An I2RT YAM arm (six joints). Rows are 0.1 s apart.
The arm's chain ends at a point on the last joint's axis. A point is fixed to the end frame.
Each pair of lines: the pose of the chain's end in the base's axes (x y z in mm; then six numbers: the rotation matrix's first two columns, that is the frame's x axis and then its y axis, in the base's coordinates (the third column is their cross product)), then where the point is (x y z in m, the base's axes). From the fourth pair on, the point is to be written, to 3 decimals.
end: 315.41 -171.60 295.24 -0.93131 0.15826 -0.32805 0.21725 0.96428 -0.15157
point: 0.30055 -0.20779 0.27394
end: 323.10 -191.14 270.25 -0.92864 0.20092 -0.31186 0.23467 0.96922 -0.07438
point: 0.30755 -0.22523 0.24616
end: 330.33 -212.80 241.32 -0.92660 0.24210 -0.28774 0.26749 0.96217 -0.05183
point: 0.31313 -0.24562 0.21660
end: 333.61 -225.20 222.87 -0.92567 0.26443 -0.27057 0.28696 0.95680 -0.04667
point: 0.315 -0.257 0.198
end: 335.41 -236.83 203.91 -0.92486 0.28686 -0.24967 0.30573 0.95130 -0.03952
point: 0.316 -0.268 0.179
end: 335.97 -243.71 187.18 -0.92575 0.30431 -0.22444 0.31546 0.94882 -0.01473
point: 0.316 -0.274 0.162
